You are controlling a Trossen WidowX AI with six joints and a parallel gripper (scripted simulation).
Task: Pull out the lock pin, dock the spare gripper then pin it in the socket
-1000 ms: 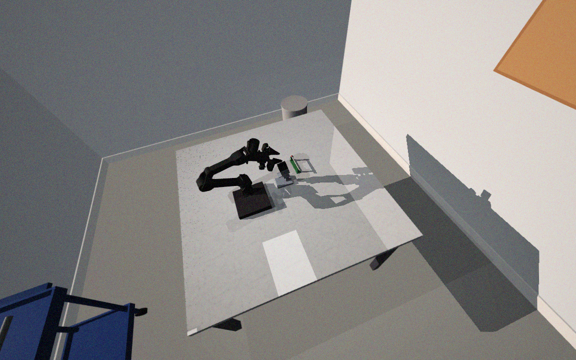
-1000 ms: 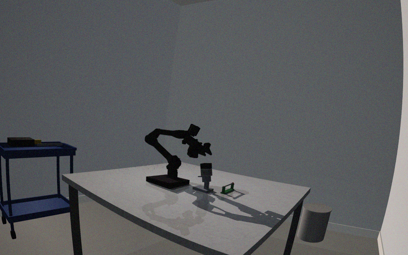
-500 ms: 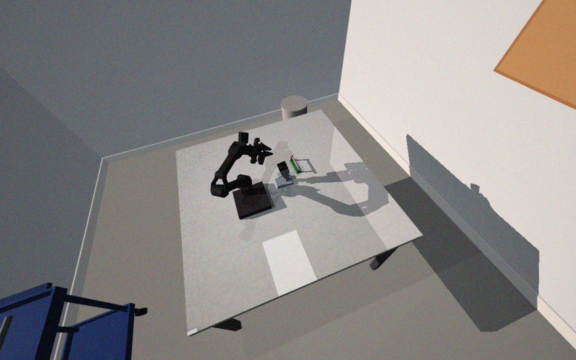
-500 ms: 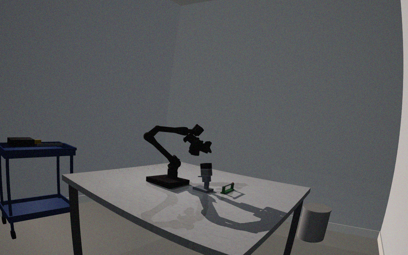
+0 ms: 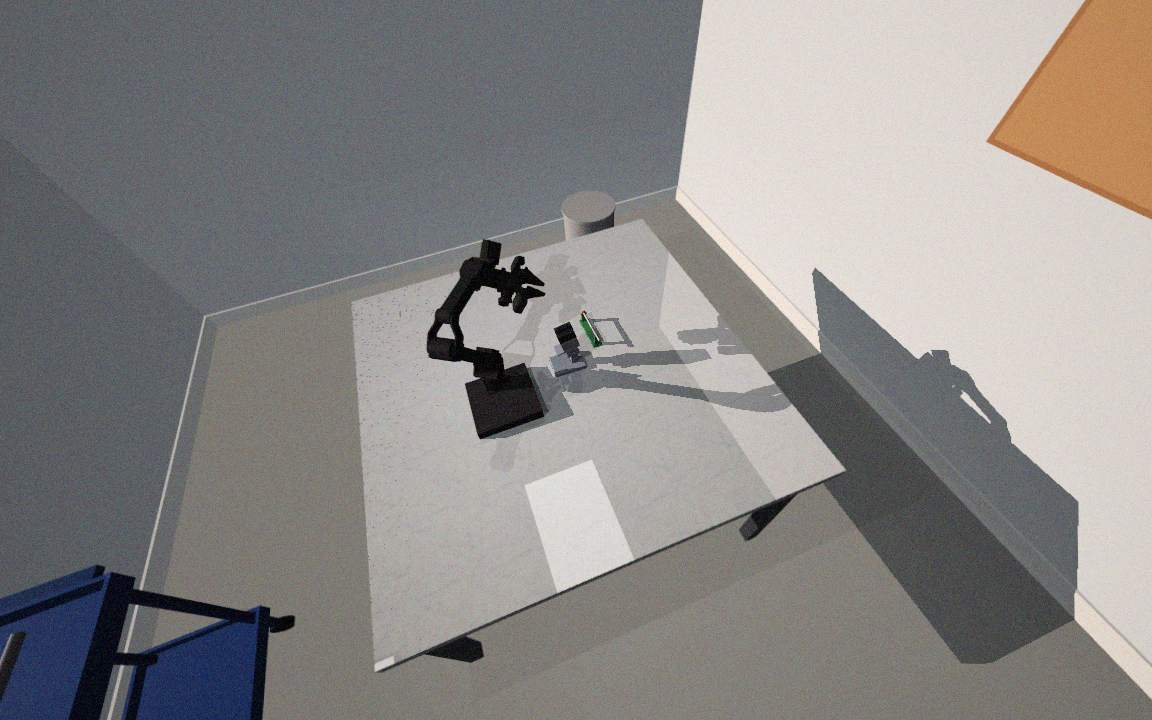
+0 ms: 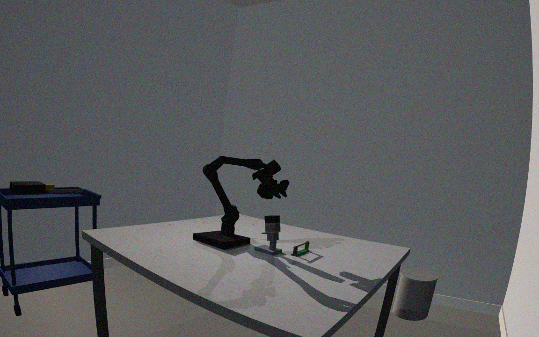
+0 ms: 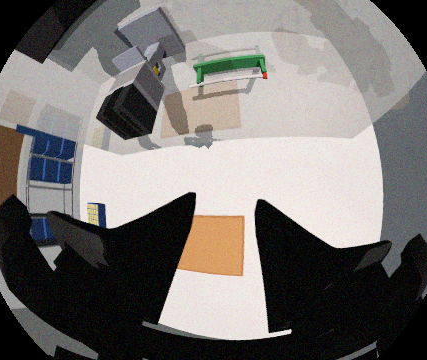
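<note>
Now: gripper tip 240 mm above the green rack, 140 mm short of it and 10 mm to the left of it. From my gripper tip the other things lie so: mount: 210 mm below, 110 mm to the right, 20 mm ahead; then spare gripper: 130 mm below, 110 mm to the right, 30 mm ahead.
</note>
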